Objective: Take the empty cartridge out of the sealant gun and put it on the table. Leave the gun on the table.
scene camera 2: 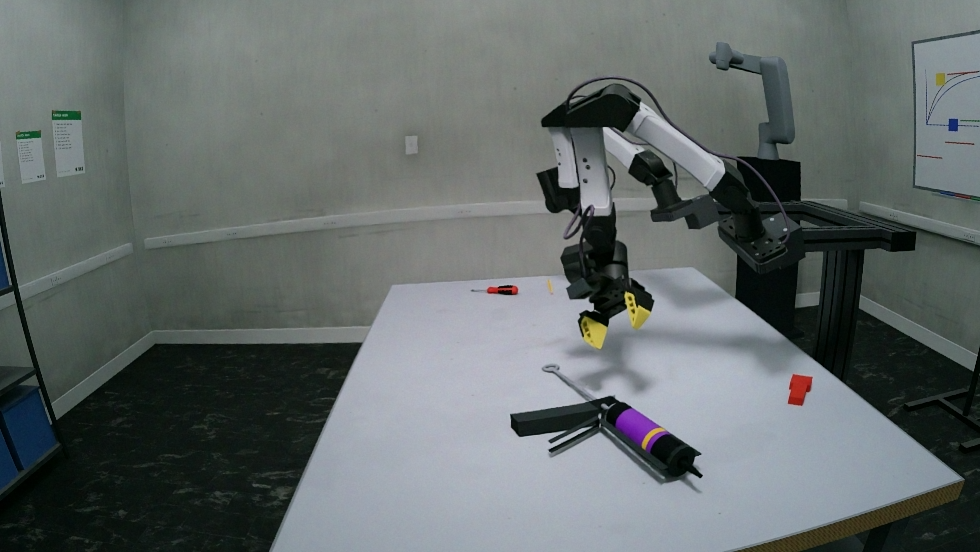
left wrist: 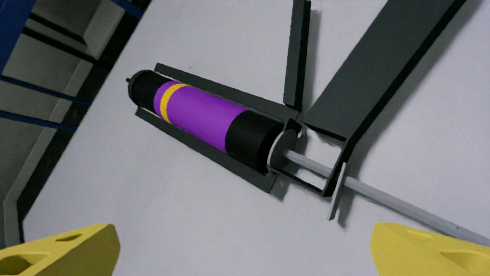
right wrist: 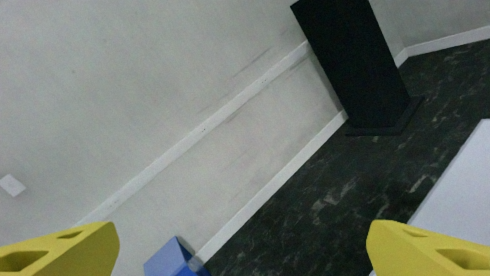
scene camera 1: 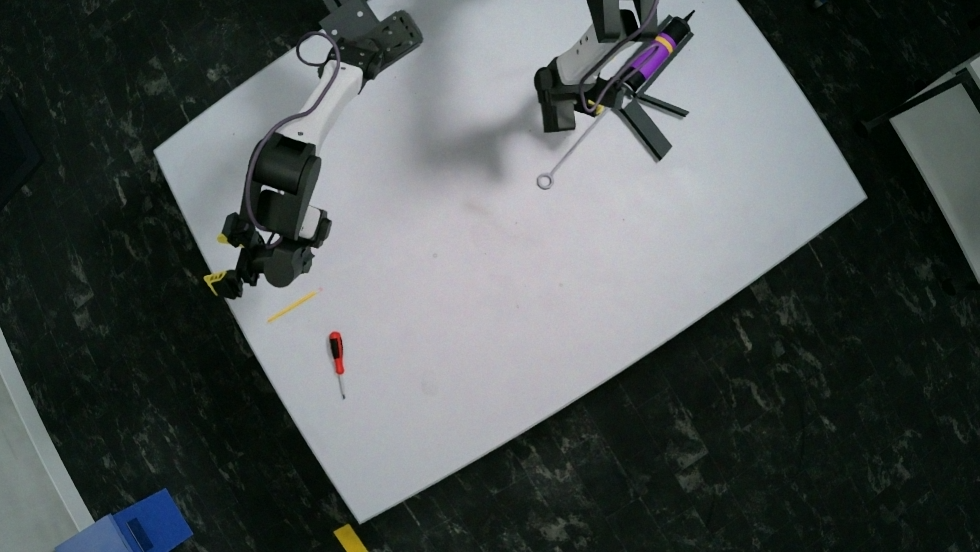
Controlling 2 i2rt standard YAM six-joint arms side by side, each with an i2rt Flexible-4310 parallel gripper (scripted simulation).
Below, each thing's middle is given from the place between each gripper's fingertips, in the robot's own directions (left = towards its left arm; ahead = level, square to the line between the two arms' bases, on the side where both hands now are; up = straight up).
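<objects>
Right gripper of mine (scene camera 1: 211,259): 880 mm to the right of the sealant gun (scene camera 2: 576,416), 230 mm short of it, 280 mm above it. The gun: 50 mm ahead of my left hand (scene camera 2: 616,338), 40 mm to the left of it, 130 mm below it.
</objects>
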